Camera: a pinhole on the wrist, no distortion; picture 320 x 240 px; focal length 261.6 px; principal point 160.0 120.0 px. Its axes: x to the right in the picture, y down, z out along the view. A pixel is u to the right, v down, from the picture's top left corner.
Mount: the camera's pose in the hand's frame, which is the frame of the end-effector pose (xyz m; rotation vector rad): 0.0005 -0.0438 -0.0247 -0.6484 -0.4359 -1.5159
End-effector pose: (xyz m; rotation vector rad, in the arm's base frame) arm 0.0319 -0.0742 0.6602 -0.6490 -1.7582 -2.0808
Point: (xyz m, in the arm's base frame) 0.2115 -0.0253 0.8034
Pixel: 25 10
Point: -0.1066 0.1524 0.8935
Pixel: outside the picture
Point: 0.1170 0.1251 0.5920
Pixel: outside the picture
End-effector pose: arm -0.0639 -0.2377 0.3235 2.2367 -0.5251 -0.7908
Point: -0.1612 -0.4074 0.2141
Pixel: 245 154
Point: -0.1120 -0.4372 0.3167
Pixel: 120 173
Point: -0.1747 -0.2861 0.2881
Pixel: 229 9
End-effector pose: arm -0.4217 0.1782 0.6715 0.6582 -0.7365 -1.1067
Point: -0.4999 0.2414 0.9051
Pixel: 144 53
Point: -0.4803 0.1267 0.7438
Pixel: 235 177
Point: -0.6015 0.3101 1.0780
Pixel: 168 34
